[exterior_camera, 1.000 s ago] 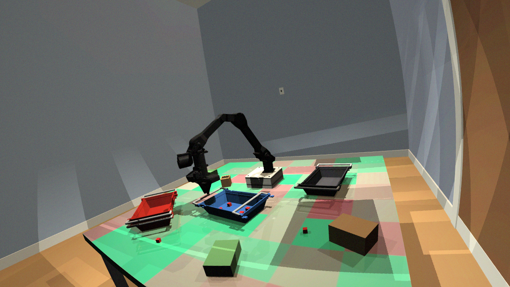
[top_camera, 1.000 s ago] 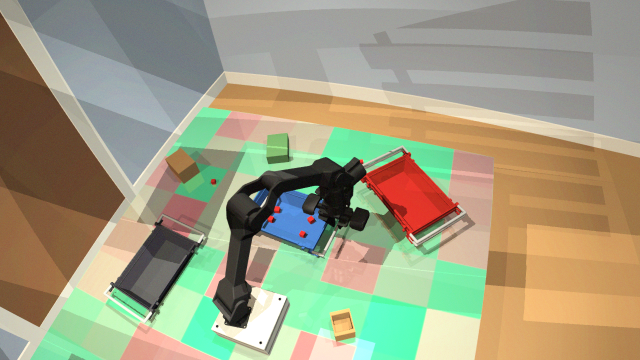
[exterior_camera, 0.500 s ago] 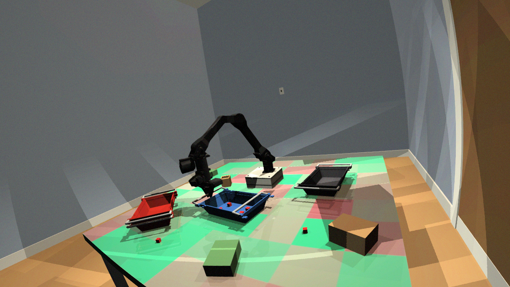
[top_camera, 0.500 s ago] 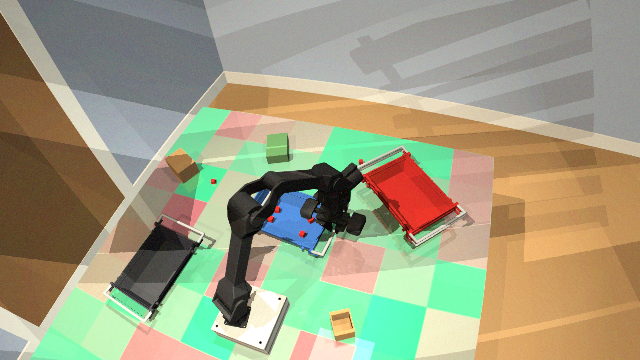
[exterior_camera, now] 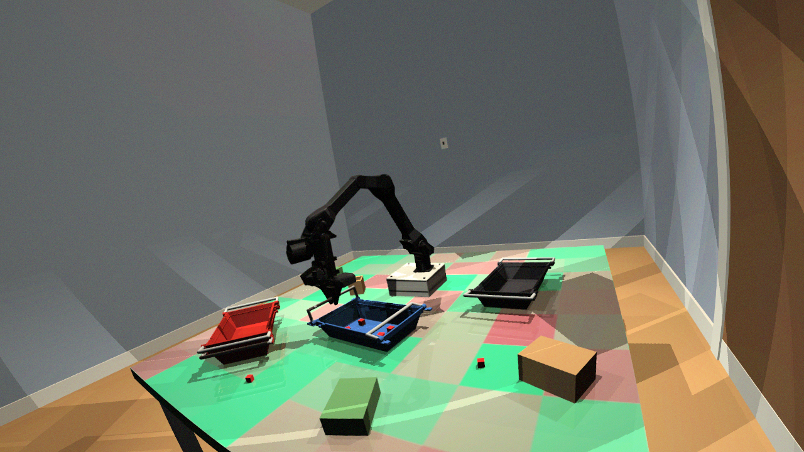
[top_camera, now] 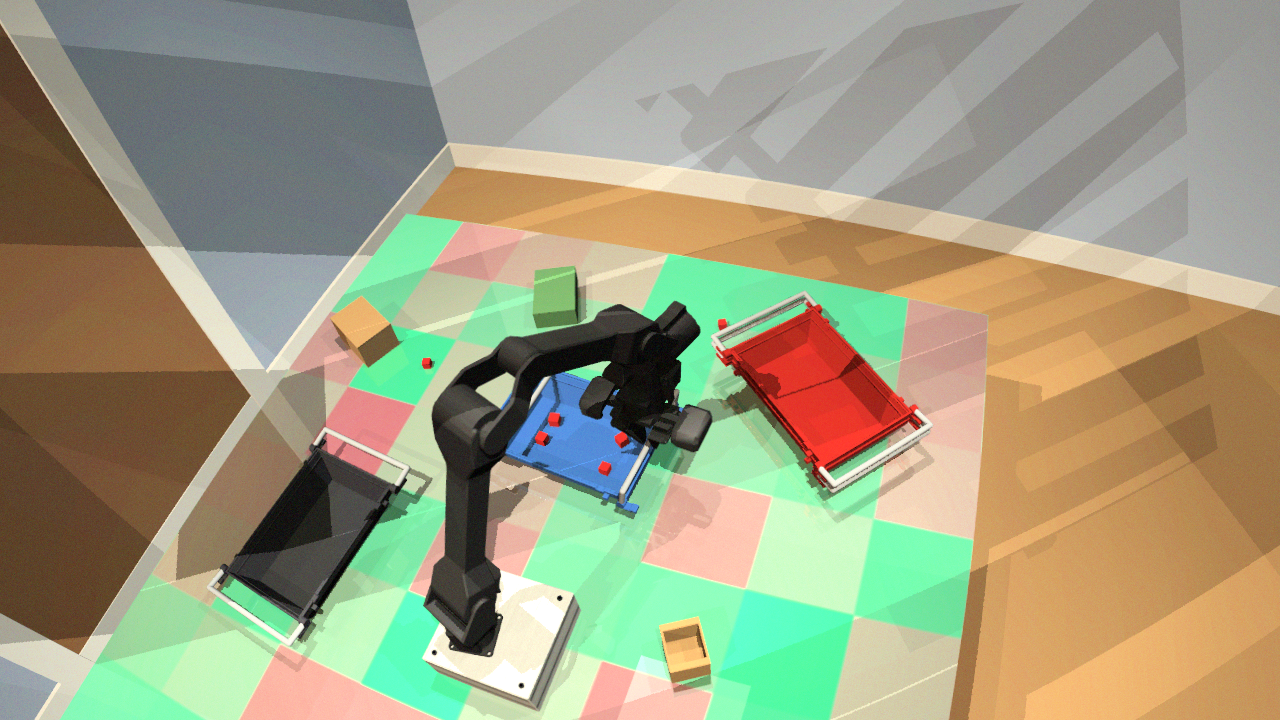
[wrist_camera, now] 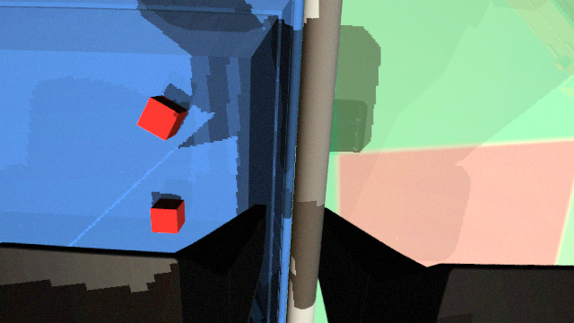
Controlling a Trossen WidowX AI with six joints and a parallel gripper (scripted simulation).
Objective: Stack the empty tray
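My gripper tip is now 520 mm to the right of the black tray, 220 mm past it and 30 mm above it. The rest, counted from my gripper tip: small brown box (300 mm behind, 90 mm to the right, 60 mm below).
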